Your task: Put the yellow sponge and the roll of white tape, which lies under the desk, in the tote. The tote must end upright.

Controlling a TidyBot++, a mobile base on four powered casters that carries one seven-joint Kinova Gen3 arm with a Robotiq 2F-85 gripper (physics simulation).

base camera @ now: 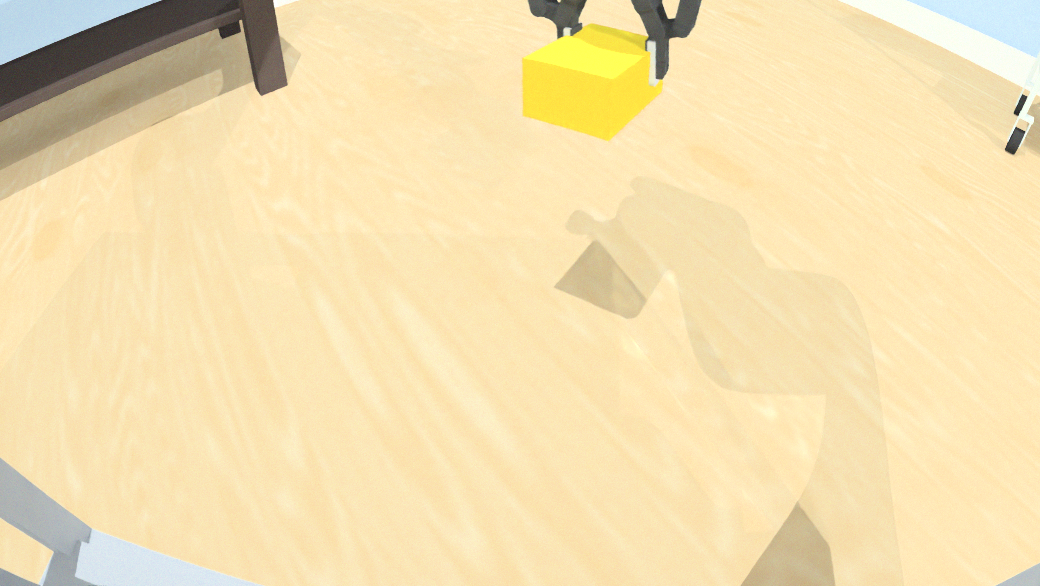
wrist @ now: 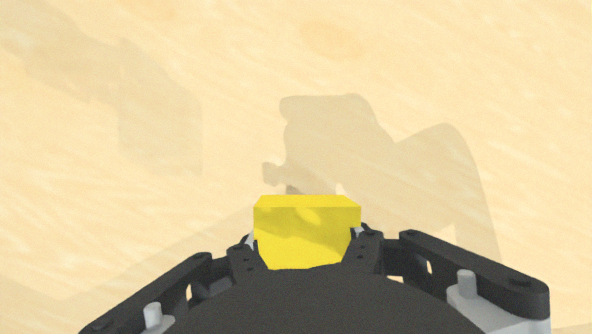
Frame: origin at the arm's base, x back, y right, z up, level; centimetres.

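Where they show: gripper, fingertip midpoint: (wrist: 304, 234).
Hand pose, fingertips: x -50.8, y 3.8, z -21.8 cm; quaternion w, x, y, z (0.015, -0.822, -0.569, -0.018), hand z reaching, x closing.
Things, the pixels of their top centre, and the offset from my fingertips. "spot": a spot on its surface instead.
- yellow sponge, middle of its top: (base camera: 600, 47) (wrist: 307, 291) dx +2.1, dy -1.1, dz +3.1 cm
- leg, surface spot: (base camera: 260, 47) spot: dx -37.9, dy -51.2, dz -9.2 cm
The yellow sponge (base camera: 567, 87) (wrist: 305, 240) is a bright yellow block. It is held above the wooden floor, and its shadow lies on the floor apart from it. My gripper (base camera: 613, 54) (wrist: 304, 234) is shut on the sponge, with one finger on each side of it. The gripper's upper part is cut off by the top edge of the base camera view. The roll of white tape, the desk and the tote cannot be made out in either view.
A dark brown piece of furniture with a leg (base camera: 260, 47) stands at the upper left of the base camera view. A white frame on black casters (base camera: 1015, 139) stands at the right edge. Pale grey bars (base camera: 152, 561) show at the lower left. A wall runs along the upper right.
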